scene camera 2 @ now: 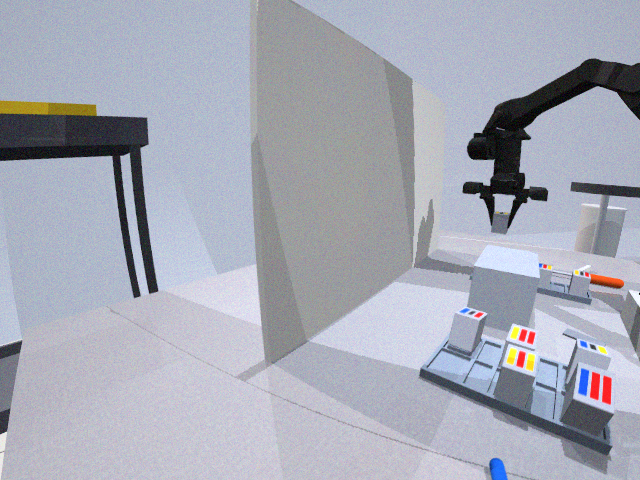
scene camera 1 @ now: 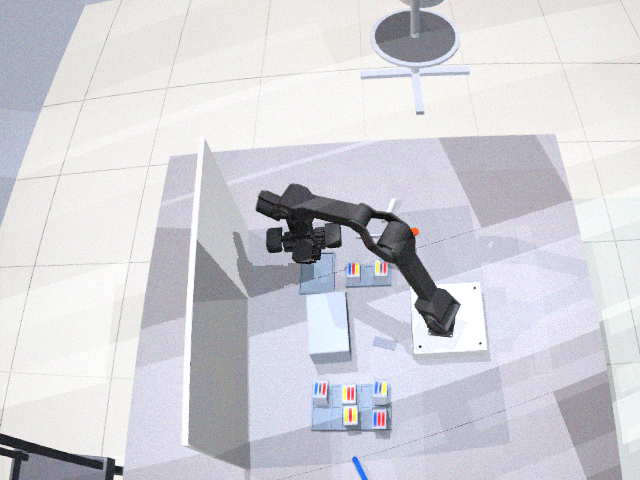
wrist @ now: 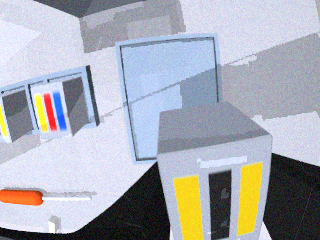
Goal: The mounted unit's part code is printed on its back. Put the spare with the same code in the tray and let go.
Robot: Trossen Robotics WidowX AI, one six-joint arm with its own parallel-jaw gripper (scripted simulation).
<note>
My gripper carries a grey spare. Further things: a mounted unit and a tall white panel.
My gripper is seen too in scene camera 1 and in the wrist view.
</note>
